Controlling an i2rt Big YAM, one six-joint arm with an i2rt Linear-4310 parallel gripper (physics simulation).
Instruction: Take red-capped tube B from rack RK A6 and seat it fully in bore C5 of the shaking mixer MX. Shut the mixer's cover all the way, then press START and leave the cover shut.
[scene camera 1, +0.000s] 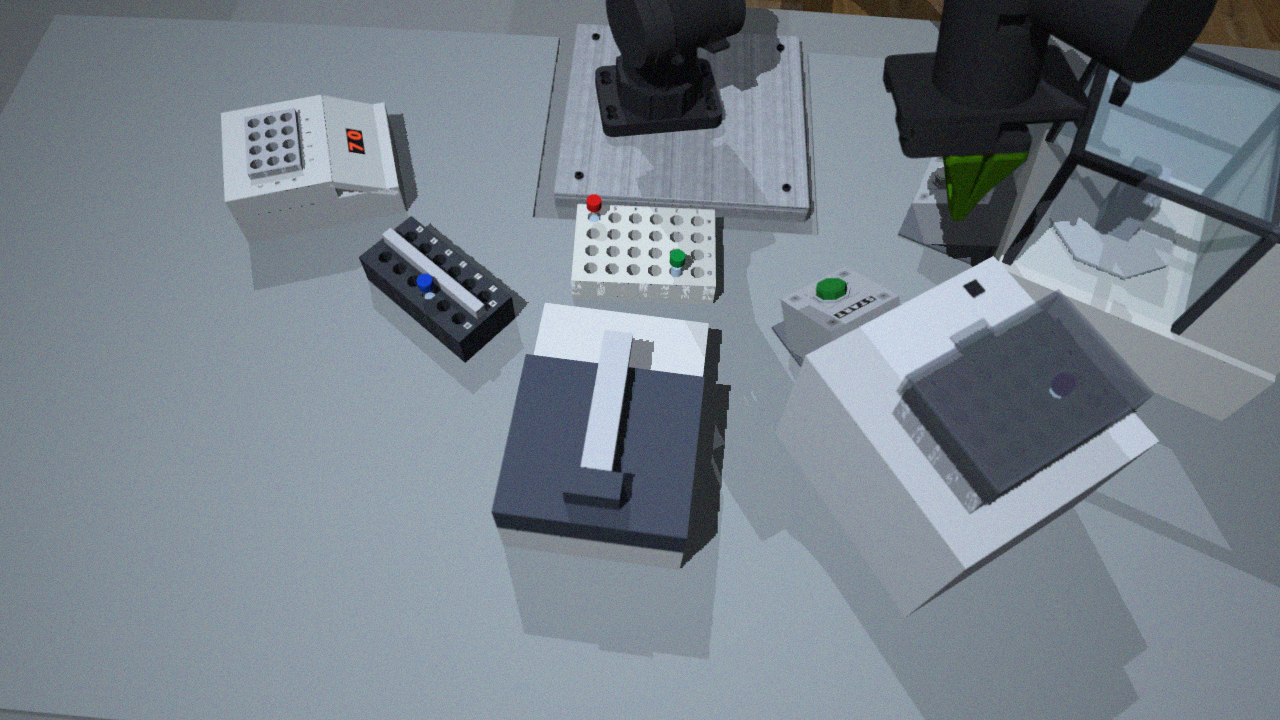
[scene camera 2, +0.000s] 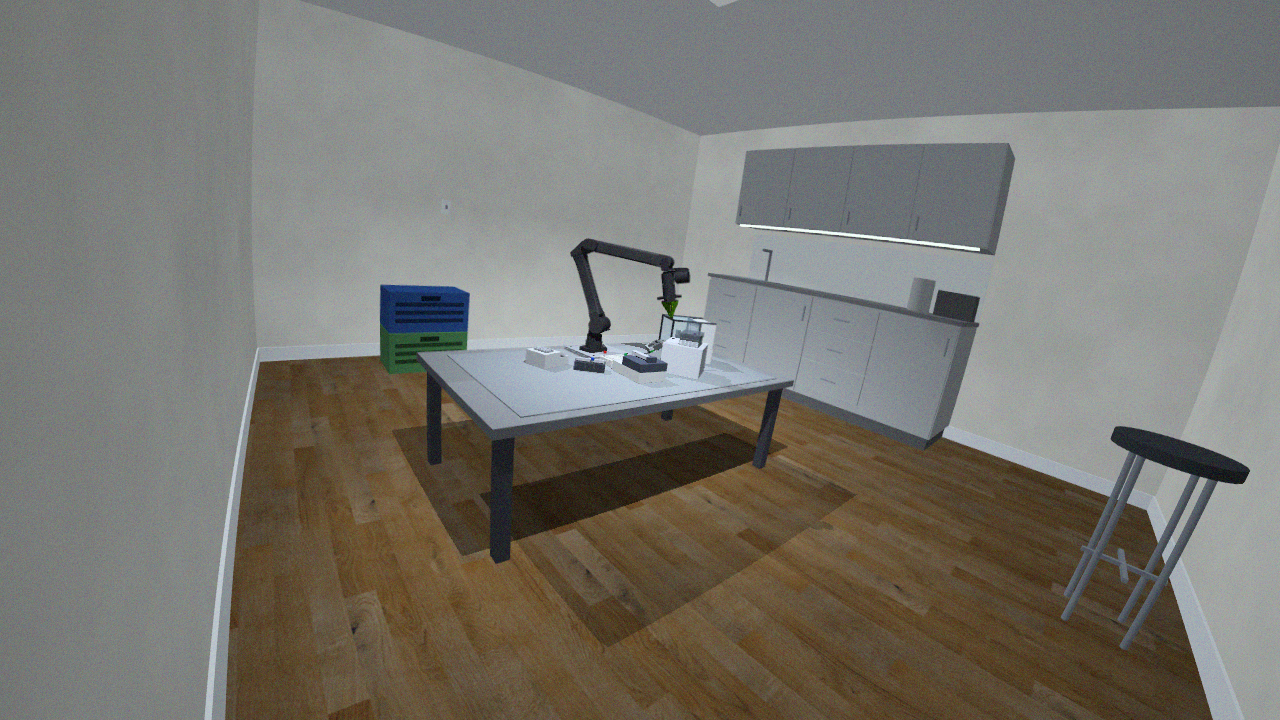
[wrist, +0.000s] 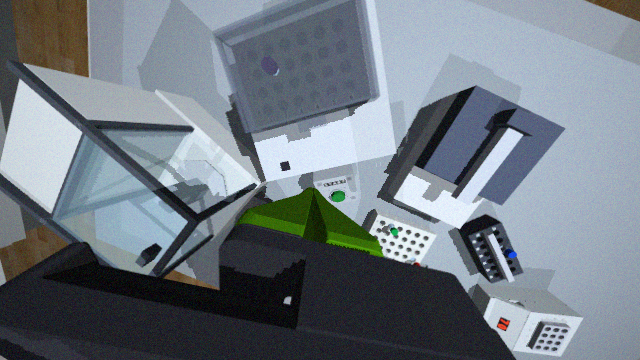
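Observation:
A red-capped tube stands in a corner hole of the white rack. A green-capped tube stands in the same rack. The white mixer has its translucent grey cover down over the bore block. A purple-looking cap shows through it. The green START button is on a small box beside the mixer. My green-fingered gripper is shut and empty, raised above the table between mixer and glass case.
A glass-walled case stands beside the mixer. A dark-lidded device stands in front of the rack. A black rack holds a blue-capped tube. A white block heater reads 70.

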